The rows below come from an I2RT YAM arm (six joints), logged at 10 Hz.
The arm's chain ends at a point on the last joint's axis. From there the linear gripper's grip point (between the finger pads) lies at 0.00 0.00 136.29 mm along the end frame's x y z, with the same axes.
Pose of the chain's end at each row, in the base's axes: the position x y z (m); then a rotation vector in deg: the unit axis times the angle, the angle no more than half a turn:
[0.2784 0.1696 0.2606 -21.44 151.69 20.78]
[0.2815 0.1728 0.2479 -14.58 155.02 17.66]
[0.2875 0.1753 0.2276 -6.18 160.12 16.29]
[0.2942 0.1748 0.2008 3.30 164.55 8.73]
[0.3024 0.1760 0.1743 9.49 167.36 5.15]
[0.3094 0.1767 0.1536 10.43 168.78 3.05]
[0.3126 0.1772 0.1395 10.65 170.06 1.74]
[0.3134 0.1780 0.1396 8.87 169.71 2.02]
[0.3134 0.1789 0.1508 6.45 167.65 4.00]
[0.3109 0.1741 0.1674 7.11 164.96 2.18]
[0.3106 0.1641 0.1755 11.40 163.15 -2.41]
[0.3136 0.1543 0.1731 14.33 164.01 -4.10]
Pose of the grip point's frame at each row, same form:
[0.3309 0.2119 0.1422 -21.44 151.69 20.78]
[0.3321 0.2070 0.1260 -14.58 155.02 17.66]
[0.3304 0.2037 0.1014 -6.18 160.12 16.29]
[0.3301 0.1882 0.0700 3.30 164.55 8.73]
[0.3318 0.1826 0.0414 9.49 167.36 5.15]
[0.3354 0.1800 0.0198 10.43 168.78 3.05]
[0.3355 0.1785 0.0051 10.65 170.06 1.74]
[0.3373 0.1800 0.0054 8.87 169.71 2.02]
[0.3424 0.1842 0.0177 6.45 167.65 4.00]
[0.3460 0.1761 0.0357 7.11 164.96 2.18]
[0.3488 0.1575 0.0448 11.40 163.15 -2.41]
[0.3489 0.1445 0.0418 14.33 164.01 -4.10]

